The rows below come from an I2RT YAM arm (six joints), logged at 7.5 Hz.
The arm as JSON. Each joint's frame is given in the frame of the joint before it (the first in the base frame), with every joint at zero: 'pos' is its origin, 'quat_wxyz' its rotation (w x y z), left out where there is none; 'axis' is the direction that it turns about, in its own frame. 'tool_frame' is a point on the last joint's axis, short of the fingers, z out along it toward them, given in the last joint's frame.
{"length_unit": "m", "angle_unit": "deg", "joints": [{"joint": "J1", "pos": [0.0, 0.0, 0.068], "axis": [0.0, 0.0, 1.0]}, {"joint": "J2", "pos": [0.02, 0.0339, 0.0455], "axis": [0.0, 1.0, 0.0]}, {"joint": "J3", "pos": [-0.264, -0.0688, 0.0], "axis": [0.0, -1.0, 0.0]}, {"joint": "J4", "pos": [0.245, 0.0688, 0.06], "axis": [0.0, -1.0, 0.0]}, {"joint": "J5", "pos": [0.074, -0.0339, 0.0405], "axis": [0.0, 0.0, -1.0]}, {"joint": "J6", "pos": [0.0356, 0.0, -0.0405], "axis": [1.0, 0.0, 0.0]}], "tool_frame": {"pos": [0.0, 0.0, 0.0], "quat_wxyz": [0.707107, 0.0, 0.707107, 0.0]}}
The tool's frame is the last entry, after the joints.
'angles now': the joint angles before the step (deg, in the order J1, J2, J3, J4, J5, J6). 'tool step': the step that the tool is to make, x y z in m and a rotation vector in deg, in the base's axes. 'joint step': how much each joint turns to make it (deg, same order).
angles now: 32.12, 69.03, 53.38, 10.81, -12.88, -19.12
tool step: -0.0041, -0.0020, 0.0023, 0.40, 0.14, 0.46
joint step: 0.04, -1.07, -0.22, -0.67, -0.45, 0.39
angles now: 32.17, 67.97, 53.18, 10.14, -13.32, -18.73
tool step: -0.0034, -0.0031, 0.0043, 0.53, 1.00, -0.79
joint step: -0.09, -1.08, 0.47, -1.88, 0.61, 1.06
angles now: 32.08, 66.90, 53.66, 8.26, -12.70, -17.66
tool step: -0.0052, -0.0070, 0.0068, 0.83, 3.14, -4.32
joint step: -0.17, -1.85, 1.23, -4.77, 3.89, 2.83
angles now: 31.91, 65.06, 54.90, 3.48, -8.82, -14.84
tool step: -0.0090, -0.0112, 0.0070, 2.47, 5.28, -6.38
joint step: -0.33, -2.79, 1.24, -6.61, 5.32, 5.70
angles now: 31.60, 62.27, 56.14, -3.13, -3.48, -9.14
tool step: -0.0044, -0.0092, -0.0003, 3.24, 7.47, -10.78
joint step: 0.05, -1.18, 1.43, -7.47, 9.27, 8.72
